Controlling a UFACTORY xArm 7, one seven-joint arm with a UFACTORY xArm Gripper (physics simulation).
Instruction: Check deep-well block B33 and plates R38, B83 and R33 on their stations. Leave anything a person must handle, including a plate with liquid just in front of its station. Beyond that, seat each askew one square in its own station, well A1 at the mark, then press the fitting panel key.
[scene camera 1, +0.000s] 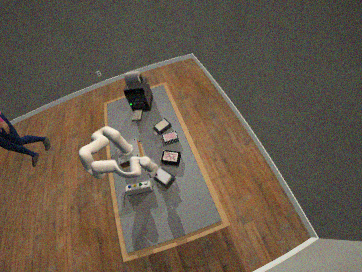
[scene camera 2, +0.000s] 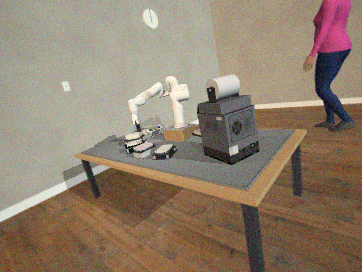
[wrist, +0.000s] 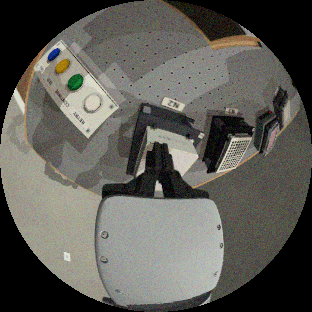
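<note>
My gripper (wrist: 157, 150) (scene camera 2: 137, 128) is shut, fingertips together, over a pale block (wrist: 183, 161) (scene camera 1: 164, 176) on the dark station N2 (wrist: 136, 142). Whether the fingertips touch it is unclear; they hide part of its top. A white plate with a grid of dark wells (wrist: 235, 153) is on black station N3 (wrist: 214, 137); in scene camera 1 this plate (scene camera 1: 171, 157) looks pinkish. A pink plate (wrist: 272, 139) (scene camera 1: 170, 136) (scene camera 2: 144, 146) and a pale plate (wrist: 286, 111) (scene camera 1: 162, 125) (scene camera 2: 165, 149) stand farther along. Plate codes, A1 marks and exact seating are unreadable.
The key panel (wrist: 100, 120) (scene camera 1: 139, 188) has blue, yellow, green and white keys beside N2. A dark machine (scene camera 1: 137, 97) (scene camera 2: 227, 127) with a roll on top stands at the far end, a small pale plate (scene camera 1: 137, 115) before it. A person (scene camera 2: 332, 55) stands beyond the table.
</note>
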